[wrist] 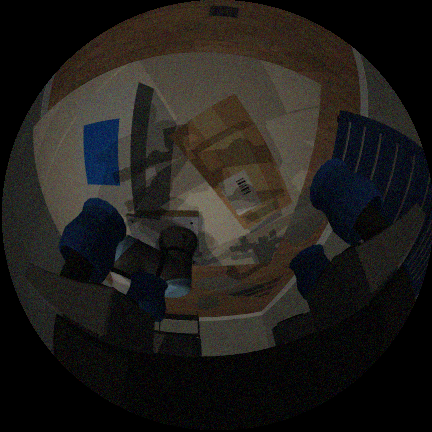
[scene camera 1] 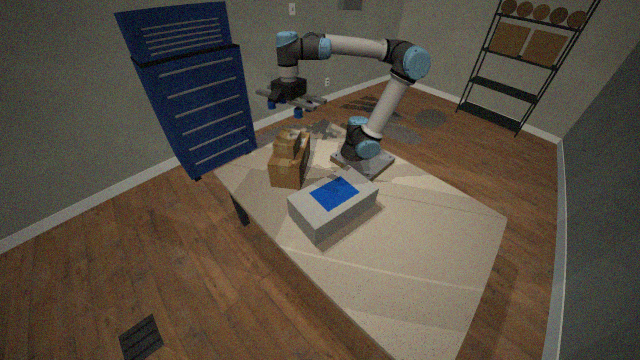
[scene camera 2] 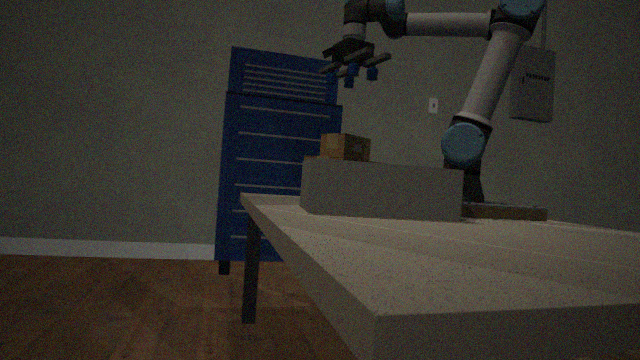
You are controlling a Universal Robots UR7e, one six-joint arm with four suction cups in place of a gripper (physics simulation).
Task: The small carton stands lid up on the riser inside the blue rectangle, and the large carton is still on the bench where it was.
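Seen in the pictures: hand, its tool point: (wrist: 222, 249) (scene camera 1: 290, 108) (scene camera 2: 350, 81); arm's base, origin of its link: (wrist: 177, 240) (scene camera 1: 353, 153).
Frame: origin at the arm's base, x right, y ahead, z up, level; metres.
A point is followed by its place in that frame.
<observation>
The small carton (scene camera 1: 286, 145) @(x 0.164, y 0.379, z 0.187 m) (scene camera 2: 345, 146) @(x 0.138, y 0.360, z 0.146 m) (wrist: 240, 149) @(x 0.202, y 0.366, z 0.188 m) rests on top of the large carton (scene camera 1: 284, 172) @(x 0.141, y 0.430, z 0.069 m) (wrist: 209, 119) @(x 0.162, y 0.415, z 0.109 m), which stands on the bench (scene camera 1: 400, 260) @(x -0.492, y 0.449, z -0.040 m) (scene camera 2: 450, 270) @(x -0.684, y 0.664, z -0.040 m) beside the riser. Whether its lid is up is hard to tell. The grey riser (scene camera 1: 305, 212) @(x -0.096, y 0.560, z 0.080 m) (scene camera 2: 380, 190) @(x -0.218, y 0.445, z 0.019 m) (wrist: 142, 150) @(x -0.035, y 0.357, z -0.011 m) carries the blue rectangle (scene camera 1: 334, 193) @(x -0.129, y 0.405, z 0.081 m) (wrist: 101, 152) @(x -0.117, y 0.401, z 0.081 m), with no carton on it. My suction gripper (scene camera 1: 288, 107) @(x 0.154, y 0.350, z 0.361 m) (scene camera 2: 351, 75) (wrist: 222, 245) @(x 0.154, y 0.350, z 0.361 m) hangs well above the cartons, its blue cups open and holding no carton. The large carton is mostly hidden behind the riser in scene camera 2.
The arm's base plate (scene camera 1: 362, 161) @(x -0.080, y 0.034, z -0.001 m) stands on the bench behind the riser. A tall blue drawer cabinet (scene camera 1: 200, 100) (scene camera 2: 280, 145) stands beyond the bench's left end. A shelf rack (scene camera 1: 505, 90) stands at the back right by the wall.
</observation>
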